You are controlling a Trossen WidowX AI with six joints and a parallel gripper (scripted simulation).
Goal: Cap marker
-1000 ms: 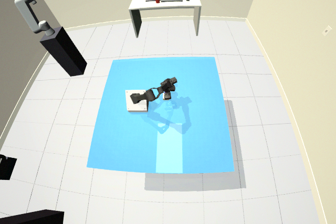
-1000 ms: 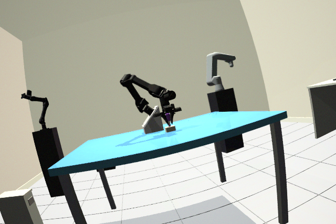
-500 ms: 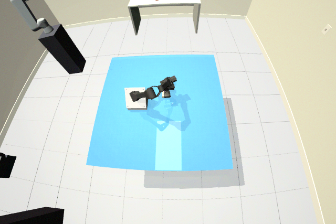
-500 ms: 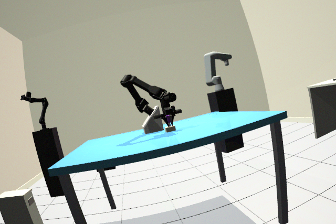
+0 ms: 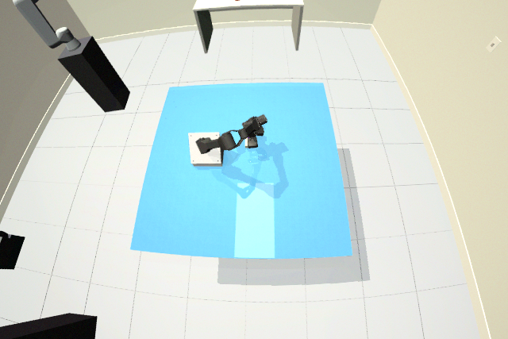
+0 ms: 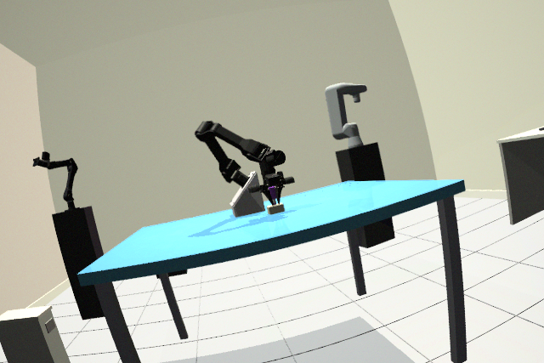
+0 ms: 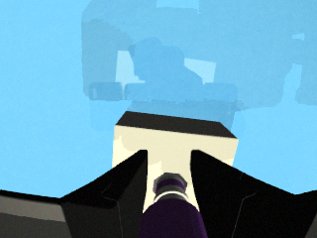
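The marker cap is 2 cm behind my gripper tip and 5 cm above it. Round my gripper tip: holder block 2 cm behind, 2 cm below.
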